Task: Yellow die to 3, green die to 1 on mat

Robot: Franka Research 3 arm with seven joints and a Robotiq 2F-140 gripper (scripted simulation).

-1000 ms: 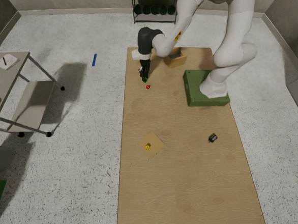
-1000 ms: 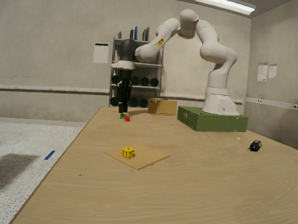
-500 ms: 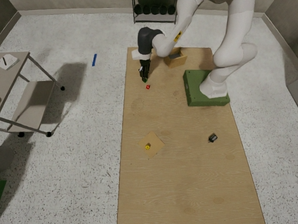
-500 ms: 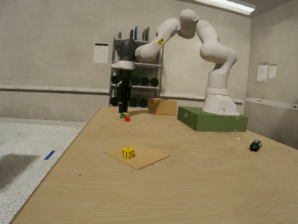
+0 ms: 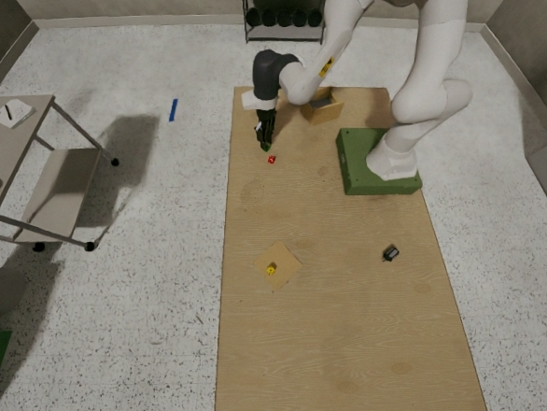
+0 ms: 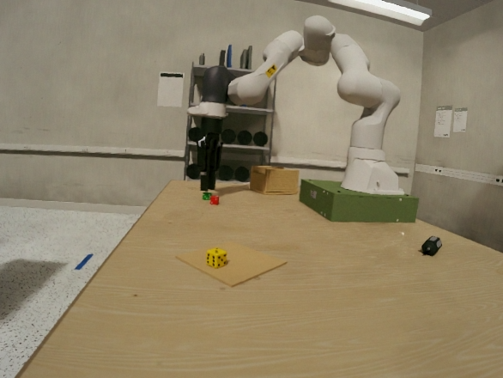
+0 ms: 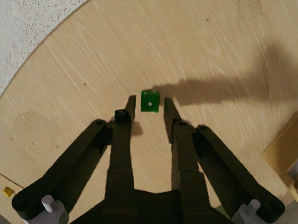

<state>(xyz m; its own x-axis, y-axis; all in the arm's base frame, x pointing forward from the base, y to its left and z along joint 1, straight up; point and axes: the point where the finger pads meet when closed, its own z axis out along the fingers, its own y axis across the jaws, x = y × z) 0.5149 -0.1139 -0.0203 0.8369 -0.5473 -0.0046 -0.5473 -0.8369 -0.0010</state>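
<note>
My gripper is now 50 mm above the green die. From my hand the other things lie so: wooden box 280 mm behind, 250 mm to the right, 20 mm below; tan mat 550 mm to the left, 60 mm below, 60 mm behind; red die 70 mm to the left, 50 mm below, 30 mm behind.
</note>
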